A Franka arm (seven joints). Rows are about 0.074 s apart.
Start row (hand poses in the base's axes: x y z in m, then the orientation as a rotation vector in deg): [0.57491, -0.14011, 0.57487, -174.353, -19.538, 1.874]
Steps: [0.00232, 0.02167, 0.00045, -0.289, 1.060, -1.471]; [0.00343, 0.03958, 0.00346, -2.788, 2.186, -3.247]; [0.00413, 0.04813, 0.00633, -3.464, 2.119, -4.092]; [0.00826, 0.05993, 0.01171, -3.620, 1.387, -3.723]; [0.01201, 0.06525, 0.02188, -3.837, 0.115, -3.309]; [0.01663, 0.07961, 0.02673, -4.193, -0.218, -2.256]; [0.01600, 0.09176, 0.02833, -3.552, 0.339, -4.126]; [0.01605, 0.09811, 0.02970, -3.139, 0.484, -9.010]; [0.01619, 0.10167, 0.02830, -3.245, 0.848, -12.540]
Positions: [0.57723, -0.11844, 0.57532, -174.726, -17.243, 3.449]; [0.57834, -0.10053, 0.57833, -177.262, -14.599, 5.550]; [0.57904, -0.09198, 0.58120, -178.036, -13.331, 5.530]; [0.58317, -0.08018, 0.58658, -178.258, -13.966, 4.454]; [0.58692, -0.07486, 0.59675, -178.597, -14.714, 2.552]; [0.59154, -0.06050, 0.60160, -178.858, -16.402, 2.167]; [0.59091, -0.04835, 0.60320, -178.379, -13.411, 2.794]; [0.59096, -0.04200, 0.60457, -178.321, -5.789, 2.633]; [0.59110, -0.03844, 0.60317, -178.447, -0.274, 2.990]
